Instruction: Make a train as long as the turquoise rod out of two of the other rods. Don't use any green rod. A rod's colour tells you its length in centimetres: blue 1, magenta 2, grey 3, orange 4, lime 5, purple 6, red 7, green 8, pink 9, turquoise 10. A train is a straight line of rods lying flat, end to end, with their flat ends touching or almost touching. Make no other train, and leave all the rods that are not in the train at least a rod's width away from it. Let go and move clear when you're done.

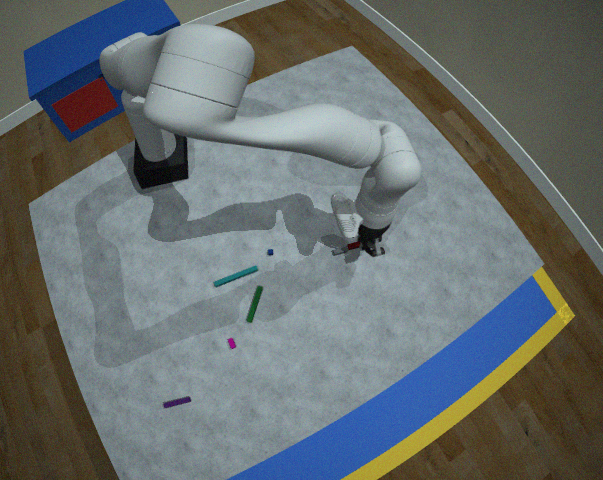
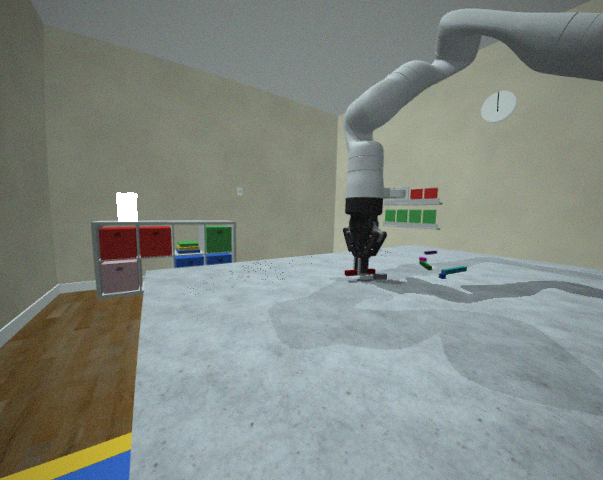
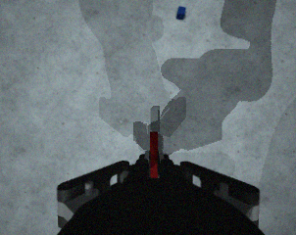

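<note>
Right now my hand is 1 cm above the red rod. Also, from my hand: small blue rod: 17 cm to the right, 11 cm behind, 3 cm below; grey rod: 5 cm to the right, 3 cm below, 2 cm behind; green rod: 26 cm to the right, 4 cm behind, 3 cm below.
</note>
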